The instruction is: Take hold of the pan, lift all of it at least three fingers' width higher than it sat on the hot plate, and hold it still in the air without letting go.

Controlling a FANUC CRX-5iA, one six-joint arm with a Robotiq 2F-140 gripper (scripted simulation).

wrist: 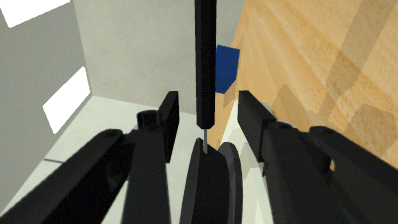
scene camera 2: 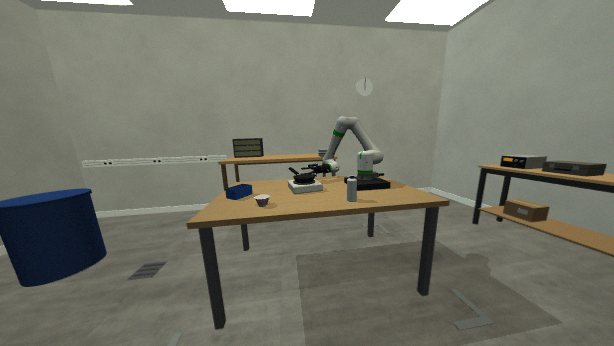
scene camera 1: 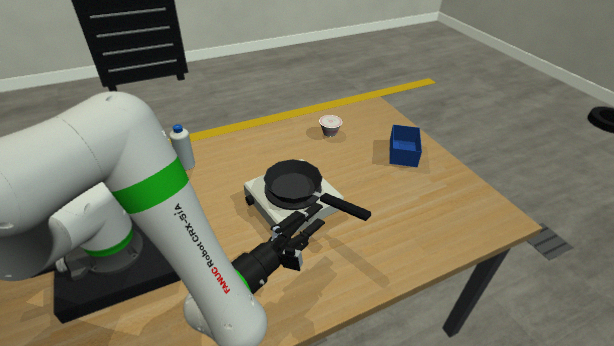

Labels:
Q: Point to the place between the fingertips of my gripper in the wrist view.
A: At 208,106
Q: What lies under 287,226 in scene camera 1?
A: My gripper.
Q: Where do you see a pan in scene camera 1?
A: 293,181

